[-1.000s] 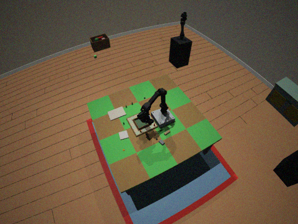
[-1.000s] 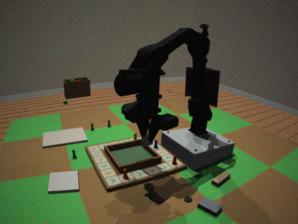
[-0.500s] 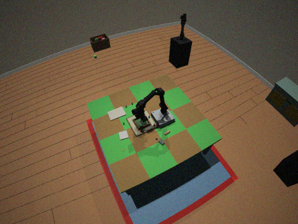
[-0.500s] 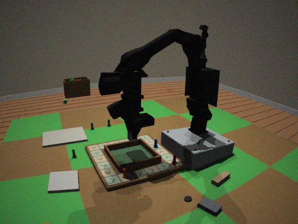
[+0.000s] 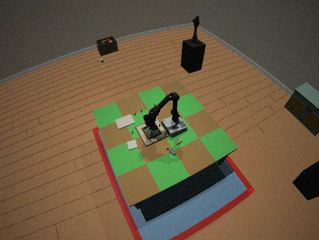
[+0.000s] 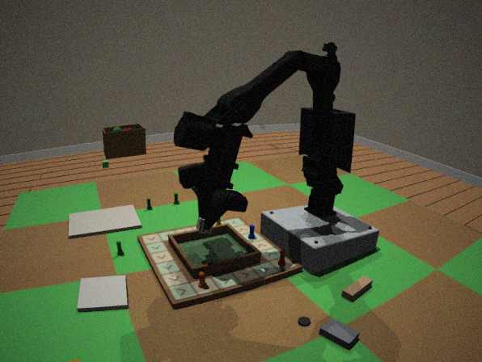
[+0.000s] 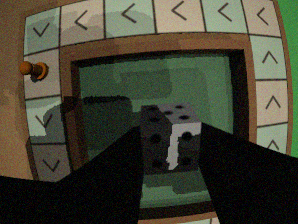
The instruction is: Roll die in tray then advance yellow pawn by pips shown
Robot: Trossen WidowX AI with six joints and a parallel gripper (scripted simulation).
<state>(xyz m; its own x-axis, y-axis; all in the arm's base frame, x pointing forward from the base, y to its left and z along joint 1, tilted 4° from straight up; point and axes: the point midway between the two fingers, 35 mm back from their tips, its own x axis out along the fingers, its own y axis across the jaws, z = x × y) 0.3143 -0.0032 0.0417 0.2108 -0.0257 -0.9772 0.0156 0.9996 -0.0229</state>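
Now: the yellow pawn 90 mm behind my gripper tip, 120 mm to the right of it and 50 mm below it. From my gripper tip the other things lie so: orange pawn: 50 mm ahead, 110 mm to the left, 50 mm below; die: right at my gripper tip; green-floored tray: 20 mm behind, 70 mm below.
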